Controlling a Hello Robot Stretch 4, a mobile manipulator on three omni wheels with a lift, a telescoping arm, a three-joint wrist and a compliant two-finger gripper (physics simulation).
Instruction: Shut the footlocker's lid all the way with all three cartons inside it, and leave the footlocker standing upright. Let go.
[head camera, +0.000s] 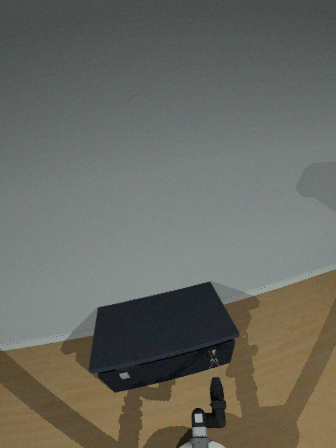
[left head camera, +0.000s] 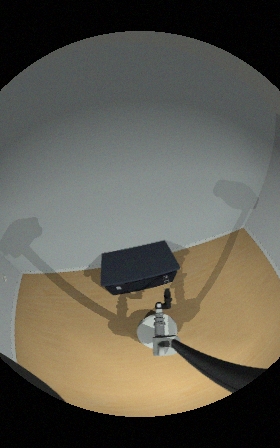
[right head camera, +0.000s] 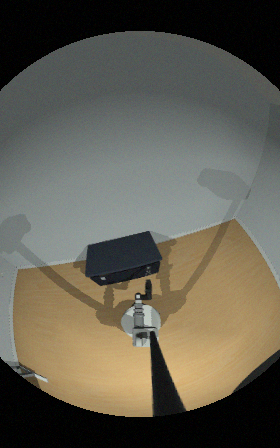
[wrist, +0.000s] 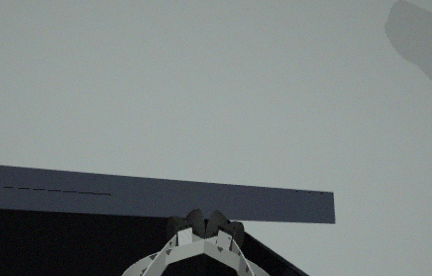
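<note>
The dark navy footlocker (head camera: 165, 327) (left head camera: 140, 265) (right head camera: 123, 255) stands upright against the back wall. Its lid (wrist: 125, 192) lies over the body, and a dark gap shows under the front edge, so it does not look fully shut. How wide the gap is, I cannot tell. The cartons do not show clearly; lid and shadow hide the inside. My gripper (head camera: 214, 357) (wrist: 205, 226) is shut, with its fingertips together and no object seen between them. It is at the right part of the footlocker's front, near a pale latch and close to the lid's front edge. Contact cannot be told.
The grey back wall (head camera: 165, 175) rises behind the footlocker. Wooden floor (head camera: 270, 330) extends in front and to both sides. My base (left head camera: 145, 332) stands in front of the footlocker. A grey object (right head camera: 25, 371) shows at the lower left of the right head view. Shadows cross floor and walls.
</note>
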